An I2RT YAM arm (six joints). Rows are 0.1 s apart.
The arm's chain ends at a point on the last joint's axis. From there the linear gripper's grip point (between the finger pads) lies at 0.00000 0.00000 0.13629 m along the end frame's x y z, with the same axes.
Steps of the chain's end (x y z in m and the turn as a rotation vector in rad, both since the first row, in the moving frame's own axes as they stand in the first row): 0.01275, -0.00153, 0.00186, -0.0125, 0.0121, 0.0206; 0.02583, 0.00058, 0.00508, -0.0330, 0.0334, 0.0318; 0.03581, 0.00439, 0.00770, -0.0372, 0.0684, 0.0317; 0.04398, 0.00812, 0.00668, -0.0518, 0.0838, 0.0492; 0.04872, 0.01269, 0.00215, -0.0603, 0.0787, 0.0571; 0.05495, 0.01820, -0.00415, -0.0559, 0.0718, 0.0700; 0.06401, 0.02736, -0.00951, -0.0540, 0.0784, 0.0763; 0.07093, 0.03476, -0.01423, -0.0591, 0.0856, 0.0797
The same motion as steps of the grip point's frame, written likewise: 0.01438, 0.00019, 0.00184, -0.0125, 0.0121, 0.0206; 0.03031, 0.00515, 0.00493, -0.0330, 0.0334, 0.0318; 0.04504, 0.00960, 0.00729, -0.0372, 0.0684, 0.0317; 0.05520, 0.01545, 0.00602, -0.0518, 0.0838, 0.0492; 0.05919, 0.02120, 0.00148, -0.0603, 0.0787, 0.0571; 0.06445, 0.02614, -0.00471, -0.0559, 0.0718, 0.0700; 0.07439, 0.03511, -0.01013, -0.0540, 0.0784, 0.0763; 0.08224, 0.04326, -0.01497, -0.0591, 0.0856, 0.0797
